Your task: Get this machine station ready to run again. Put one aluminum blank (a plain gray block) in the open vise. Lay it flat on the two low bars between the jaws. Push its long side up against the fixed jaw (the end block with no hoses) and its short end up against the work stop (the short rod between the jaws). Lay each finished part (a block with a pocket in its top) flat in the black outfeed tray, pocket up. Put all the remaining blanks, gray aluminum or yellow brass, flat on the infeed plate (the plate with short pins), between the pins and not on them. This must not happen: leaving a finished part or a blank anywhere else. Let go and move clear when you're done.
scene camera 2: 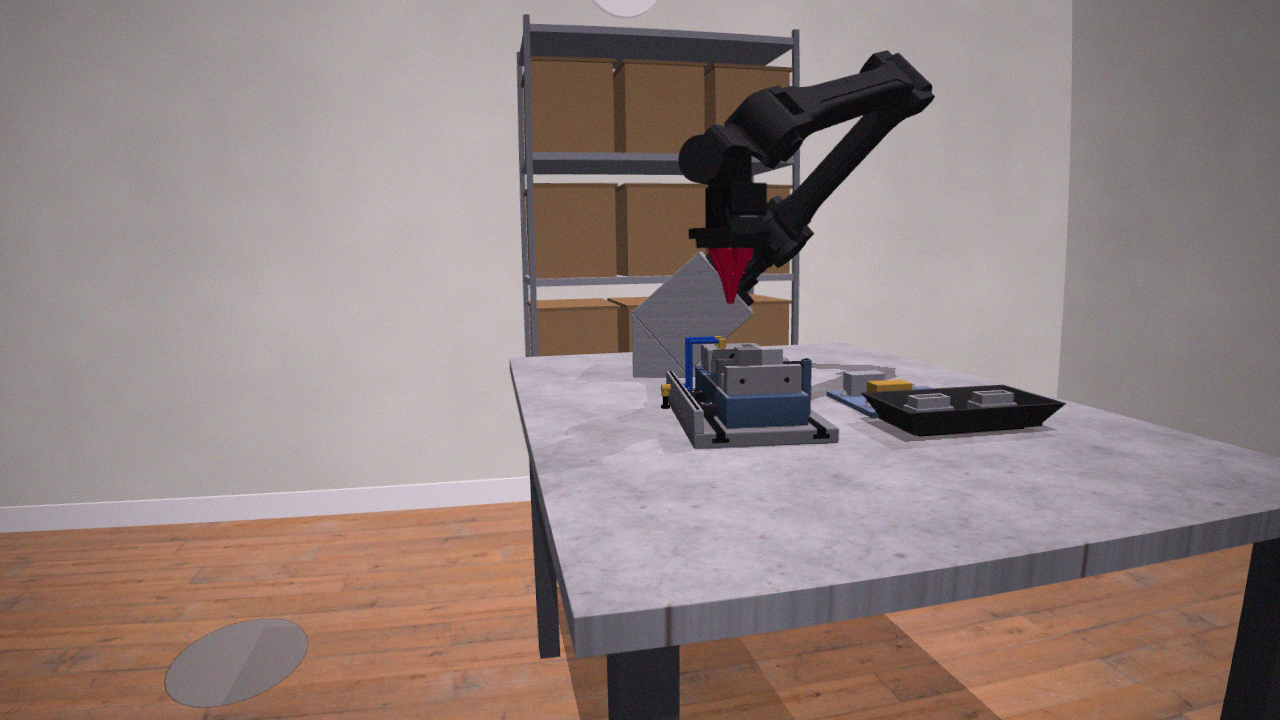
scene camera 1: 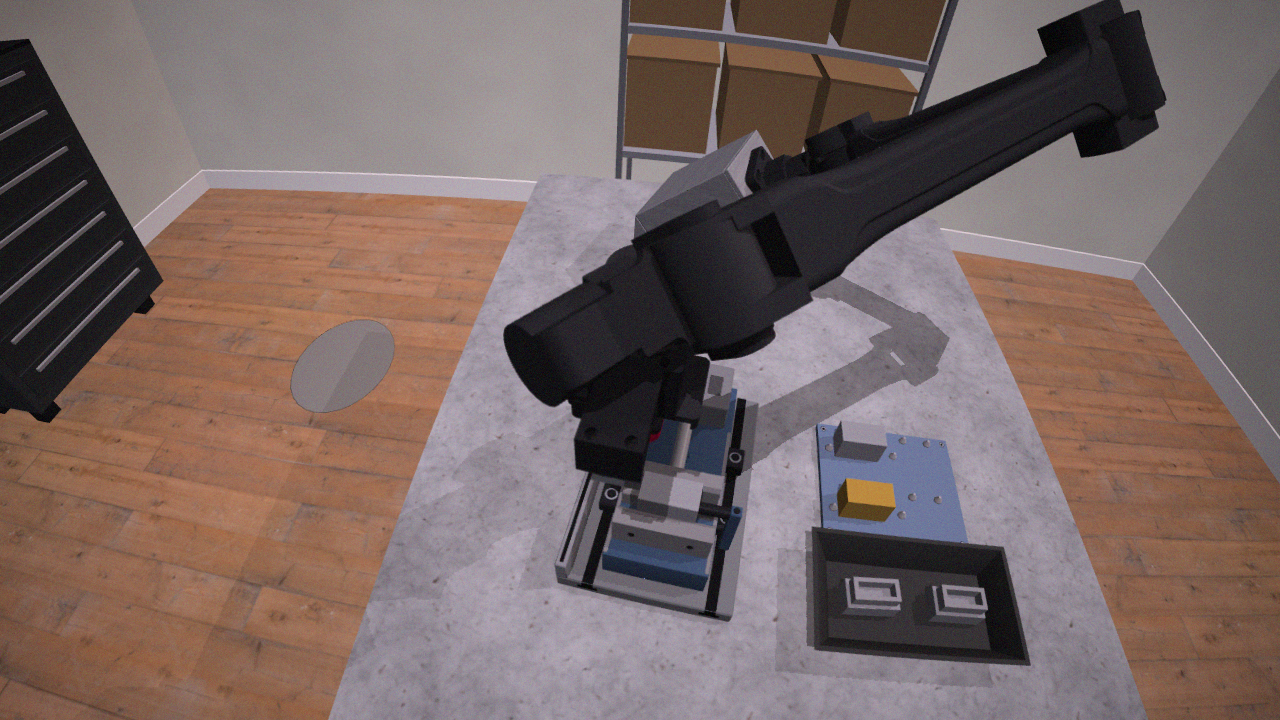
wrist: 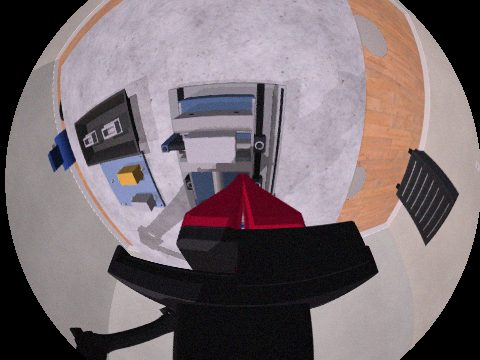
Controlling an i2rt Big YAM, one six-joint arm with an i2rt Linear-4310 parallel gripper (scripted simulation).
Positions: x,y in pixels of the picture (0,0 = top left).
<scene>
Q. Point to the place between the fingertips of the gripper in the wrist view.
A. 243,180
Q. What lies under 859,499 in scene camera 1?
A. A yellow brass blank.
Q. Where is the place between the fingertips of the gripper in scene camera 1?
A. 634,448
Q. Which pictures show the gripper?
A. Scene camera 2, scene camera 1 and the wrist view: all of them.
</scene>
